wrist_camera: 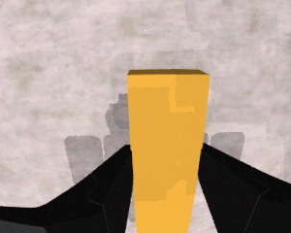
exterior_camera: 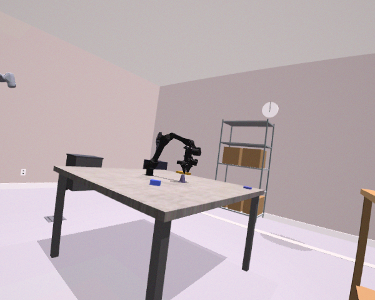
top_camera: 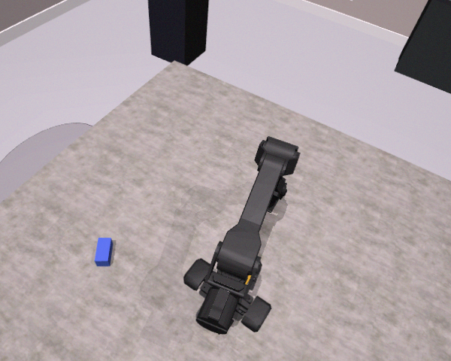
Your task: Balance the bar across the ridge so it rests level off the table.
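Right now my gripper tip is 3 cm past the orange bar.
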